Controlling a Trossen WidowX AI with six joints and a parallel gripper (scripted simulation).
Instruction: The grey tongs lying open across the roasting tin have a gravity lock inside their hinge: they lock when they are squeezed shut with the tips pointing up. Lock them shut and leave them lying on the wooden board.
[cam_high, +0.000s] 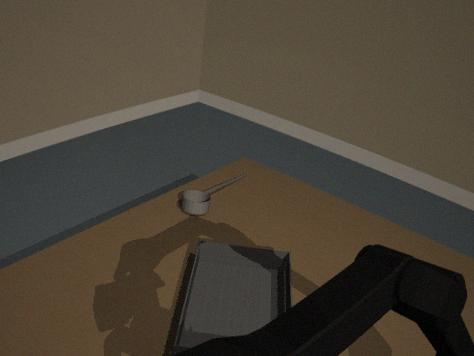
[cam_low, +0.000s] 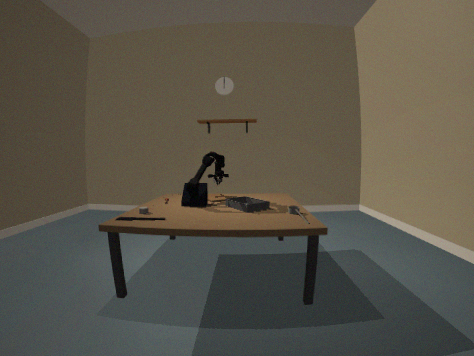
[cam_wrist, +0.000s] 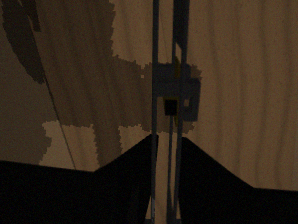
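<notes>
Now: gripper tip 40 mm to the left of the yellow piece, 40 mm below it and 10 mm short of it. From my gripper tip the other things lie so: wooden board 120 mm below, 30 mm to the left, 20 mm behind; then grey roasting tin 430 mm to the right, 210 mm ahead, 100 mm below; then red thing 470 mm behind, 120 mm below, 110 mm to the right.
</notes>
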